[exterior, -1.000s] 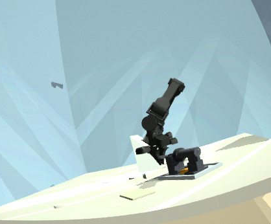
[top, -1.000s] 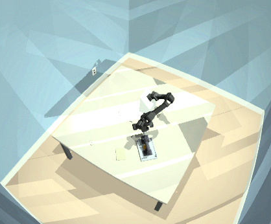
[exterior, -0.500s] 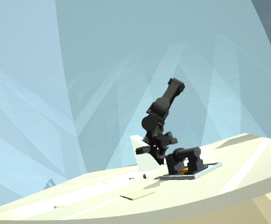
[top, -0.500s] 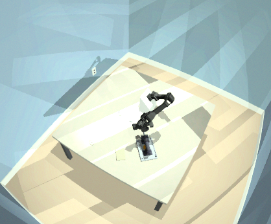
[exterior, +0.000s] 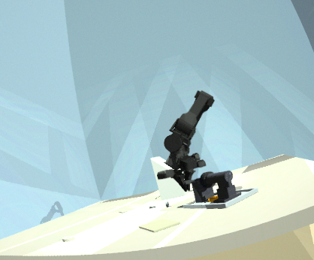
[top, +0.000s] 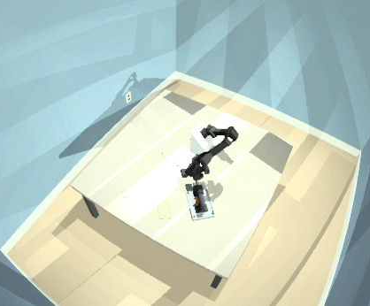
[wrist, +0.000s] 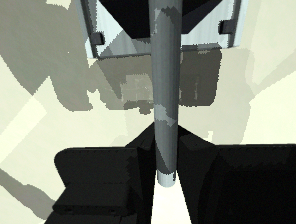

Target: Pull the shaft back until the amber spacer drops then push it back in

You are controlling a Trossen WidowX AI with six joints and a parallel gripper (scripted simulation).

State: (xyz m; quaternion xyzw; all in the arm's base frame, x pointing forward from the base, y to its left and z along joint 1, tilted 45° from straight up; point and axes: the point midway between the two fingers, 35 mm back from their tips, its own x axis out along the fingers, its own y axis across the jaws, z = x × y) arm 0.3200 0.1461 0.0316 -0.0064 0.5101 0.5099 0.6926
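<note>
My gripper tip is now 50 mm to the right of the grey shaft, 50 mm short of it and 30 mm below it. Round my gripper tip: flat pale patch (310 mm ahead, 40 mm below, 30 mm to the right); then amber spacer (120 mm to the left, 110 mm ahead, 30 mm below).
</note>
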